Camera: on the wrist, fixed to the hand. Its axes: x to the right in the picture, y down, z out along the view.
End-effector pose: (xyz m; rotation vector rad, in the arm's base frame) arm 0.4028 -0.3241 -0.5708 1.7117 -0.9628 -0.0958
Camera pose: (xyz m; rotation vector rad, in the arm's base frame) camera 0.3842 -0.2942 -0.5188 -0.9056 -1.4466 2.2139
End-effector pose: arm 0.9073 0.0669 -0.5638 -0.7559 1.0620 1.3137
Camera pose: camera 0.8509 0.0397 -0.5594 -0.5600 -1.2490 -1.0441
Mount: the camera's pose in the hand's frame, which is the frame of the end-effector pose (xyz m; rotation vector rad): -0.0109 0.0520 -0.0334 0.1129 1.0410 2.8761
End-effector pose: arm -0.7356 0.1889 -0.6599 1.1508 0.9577 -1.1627
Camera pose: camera -0.6857 0.2246 -0.6466 1.5559 -0.6956 1.7757
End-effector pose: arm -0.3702 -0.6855 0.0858 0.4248 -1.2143 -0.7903
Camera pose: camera -0.3241 -0.6466 0.1031 -0.8556 0.0735 1.7903
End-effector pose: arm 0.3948 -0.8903 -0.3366 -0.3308 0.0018 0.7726
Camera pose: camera 0.3553 -0.8729 -0.3822 0.2628 -1.2546 -2.1604
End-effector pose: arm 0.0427 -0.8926 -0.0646 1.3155 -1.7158 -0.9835
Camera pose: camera 0.0539 -0.8771 -0.0048 -1.0826 -0.9250 1.2477
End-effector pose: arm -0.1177 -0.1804 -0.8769 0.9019 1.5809 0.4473
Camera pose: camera -0.1340 -0.1495 -0.8248 -1.5426 0.3243 -1.6945
